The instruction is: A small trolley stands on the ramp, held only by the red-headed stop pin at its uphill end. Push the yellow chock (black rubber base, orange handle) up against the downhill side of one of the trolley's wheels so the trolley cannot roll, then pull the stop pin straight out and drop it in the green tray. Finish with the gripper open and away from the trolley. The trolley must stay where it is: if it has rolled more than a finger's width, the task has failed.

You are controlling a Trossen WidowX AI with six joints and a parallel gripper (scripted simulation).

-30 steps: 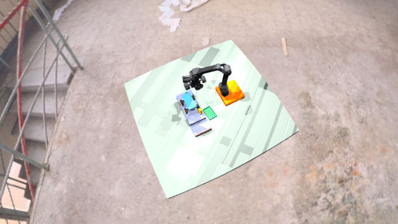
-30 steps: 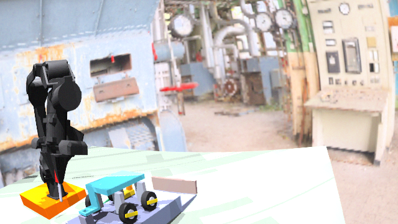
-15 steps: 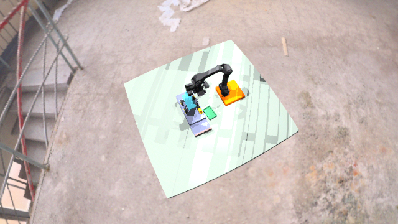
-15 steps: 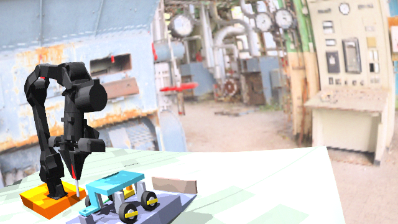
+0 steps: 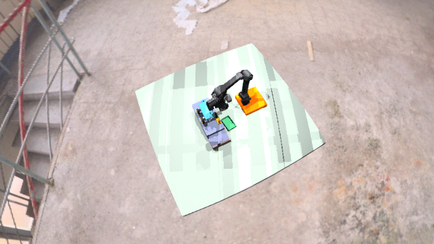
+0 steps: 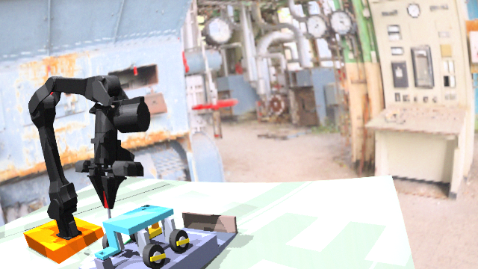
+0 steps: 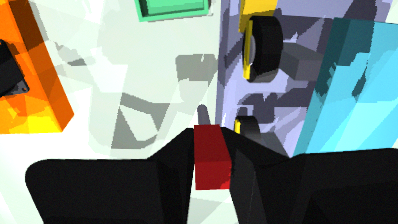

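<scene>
The yellow chock is 7 cm to the left of my gripper tip, 7 cm below it and 5 cm ahead of it. Round my gripper tip: red-headed stop pin (right at my gripper tip); then trolley (10 cm ahead, 4 cm below, 2 cm to the right); then grey-blue ramp (11 cm below, 10 cm ahead, 2 cm to the right).
</scene>
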